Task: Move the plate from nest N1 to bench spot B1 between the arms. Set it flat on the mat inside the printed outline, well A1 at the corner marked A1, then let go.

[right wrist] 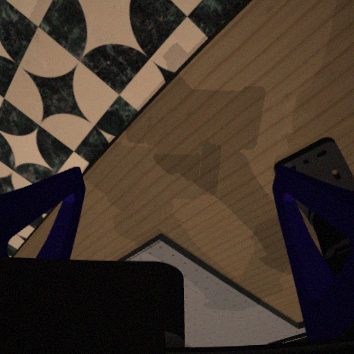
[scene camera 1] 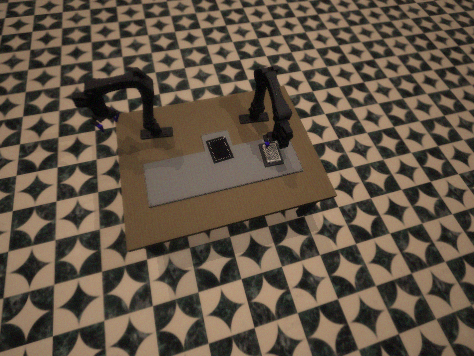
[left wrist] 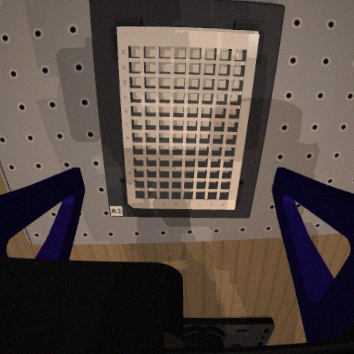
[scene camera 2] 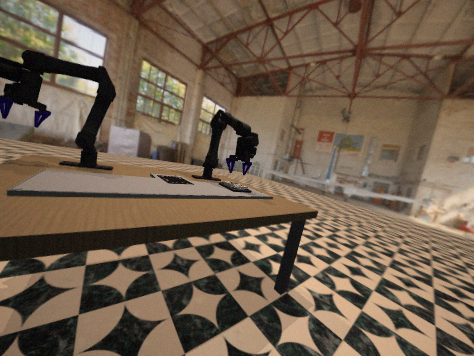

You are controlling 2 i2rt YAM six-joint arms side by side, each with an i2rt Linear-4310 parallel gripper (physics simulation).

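Places are measured from the left arm's base along level axes (x right, y ahead, z up), in centimetres.
Pixels of known places: left gripper, fingertip midpoint: [scene camera 1: 274, 146] [left wrist: 177, 177] [scene camera 2: 237, 174]; right gripper, fingertip midpoint: [right wrist: 178, 176] [scene camera 1: 110, 127] [scene camera 2: 21, 123]; left arm's base at its link origin: [scene camera 1: 253, 118] [left wrist: 198, 331] [scene camera 2: 206, 178]; right arm's base at its link origin: [scene camera 1: 156, 133] [scene camera 2: 88, 166].
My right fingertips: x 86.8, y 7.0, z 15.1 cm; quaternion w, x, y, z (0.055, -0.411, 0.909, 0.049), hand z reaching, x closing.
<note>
Ahead of a thing's pixels: the offset from my right fingertips to its top centre. "spot": to the spot under its first point. Level surfaces: height alone.
The pale plate @(dx -91.2, dy +23.0, dz -11.2 cm) [scene camera 1: 271, 153] [scene camera 2: 236, 185] [left wrist: 182, 37] lies flat in the dark nest N1 @(spot: dx -96.9, dy +22.7, dz -12.6 cm) [left wrist: 103, 125], at the right of the grey board. A label A1 @(spot: dx -96.3, dy +15.2, dz -12.6 cm) [left wrist: 116, 211] marks the nest's lower left corner in the left wrist view. Spot B1 is the black mat @(dz -13.6 cm) [scene camera 1: 219, 149] [scene camera 2: 173, 179] with a pale printed outline between the arms; its A1 mark is too small to read. My left gripper [scene camera 1: 276, 143] [scene camera 2: 238, 173] [left wrist: 177, 177] is open above the plate, its fingers apart from it. My right gripper [scene camera 1: 109, 124] [scene camera 2: 21, 121] [right wrist: 178, 176] is open and empty, near the table's left edge.
The grey perforated board @(dz -13.8 cm) [scene camera 1: 175, 182] [scene camera 2: 90, 184] [left wrist: 37, 85] [right wrist: 215, 320] runs along the wooden table @(dz -15.1 cm) [scene camera 1: 220, 212] [scene camera 2: 150, 212]. The right arm's base [scene camera 1: 156, 133] and the left arm's base [scene camera 1: 253, 119] stand behind the board, with the B1 mat between them.
</note>
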